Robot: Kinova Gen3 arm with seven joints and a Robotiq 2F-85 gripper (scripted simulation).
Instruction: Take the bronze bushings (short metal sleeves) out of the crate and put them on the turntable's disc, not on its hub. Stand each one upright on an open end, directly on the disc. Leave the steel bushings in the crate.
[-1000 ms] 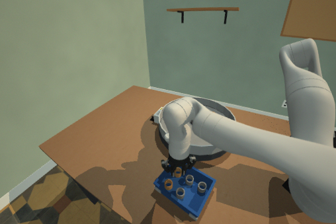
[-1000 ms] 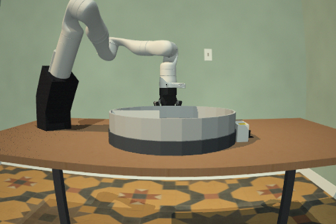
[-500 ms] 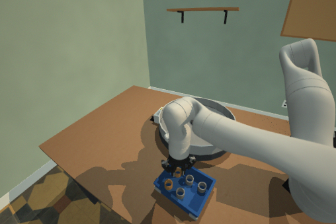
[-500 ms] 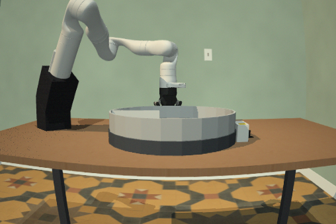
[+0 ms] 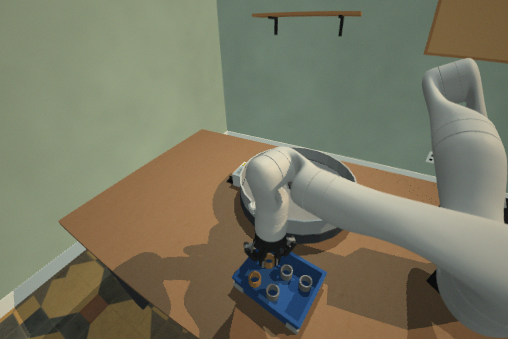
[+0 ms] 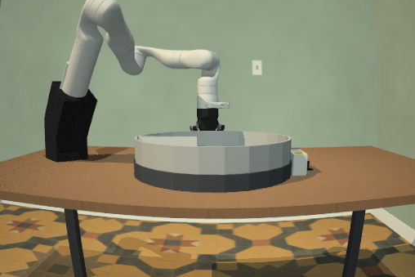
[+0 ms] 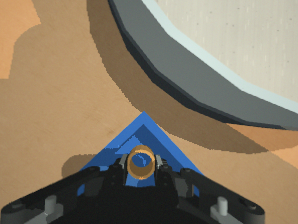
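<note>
Right now the blue crate is 40 mm behind my hand and 40 mm to the left of it. Round my hand: turntable disc: 10 mm behind, 310 mm to the right, 20 mm above.
</note>
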